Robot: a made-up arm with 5 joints.
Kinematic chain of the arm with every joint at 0, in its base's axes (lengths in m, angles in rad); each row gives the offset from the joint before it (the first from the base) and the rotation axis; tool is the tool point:
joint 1: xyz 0 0 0.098 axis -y
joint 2: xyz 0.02 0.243 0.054 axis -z
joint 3: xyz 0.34 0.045 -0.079 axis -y
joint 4: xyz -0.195 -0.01 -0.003 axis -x
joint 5: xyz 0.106 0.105 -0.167 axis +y
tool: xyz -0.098 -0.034 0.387
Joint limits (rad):
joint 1: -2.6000..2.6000
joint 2: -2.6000..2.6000
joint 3: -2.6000..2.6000
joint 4: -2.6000..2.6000
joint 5: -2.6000..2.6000
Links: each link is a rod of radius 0.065 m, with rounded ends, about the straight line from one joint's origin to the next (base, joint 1, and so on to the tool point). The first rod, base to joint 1, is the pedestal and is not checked.
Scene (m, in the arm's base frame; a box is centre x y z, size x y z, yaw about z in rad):
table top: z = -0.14
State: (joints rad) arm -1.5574 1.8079 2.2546 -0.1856 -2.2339
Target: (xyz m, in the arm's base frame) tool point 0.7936 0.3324 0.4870
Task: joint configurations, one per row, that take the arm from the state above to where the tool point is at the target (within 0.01 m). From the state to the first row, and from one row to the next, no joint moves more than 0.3 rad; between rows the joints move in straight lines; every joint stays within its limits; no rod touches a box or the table.
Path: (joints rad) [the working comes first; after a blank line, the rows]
Joints at the target: 0.0597 -0.1748 2.6000 0.2832 -2.6000
Straight joint move there: touches the table top.

1: -1.2747 1.7597 2.3213 -0.2606 -2.3071
2: -0.9921 1.7114 2.3879 -0.3356 -2.3803
3: -0.7094 1.6632 2.4546 -0.4105 -2.4536
4: -0.4267 1.6149 2.5213 -0.4855 -2.5268
5: -0.1441 1.5667 2.5879 -0.5605 -2.6000
6: 0.1090 1.3046 2.5909 -0.6636 -2.6000
7: 0.3621 1.0425 2.5940 -0.7667 -2.6000
8: 0.6152 0.7805 2.5970 -0.8698 -2.6000
9: 0.8683 0.5184 2.6000 -0.9730 -2.6000
10: 0.7066 0.3798 2.6000 -0.7217 -2.6000
11: 0.5449 0.2411 2.6000 -0.4705 -2.6000
12: 0.3832 0.1025 2.6000 -0.2192 -2.6000
13: 0.2214 -0.0362 2.6000 0.0320 -2.6000
14: 0.0597 -0.1748 2.6000 0.2832 -2.6000

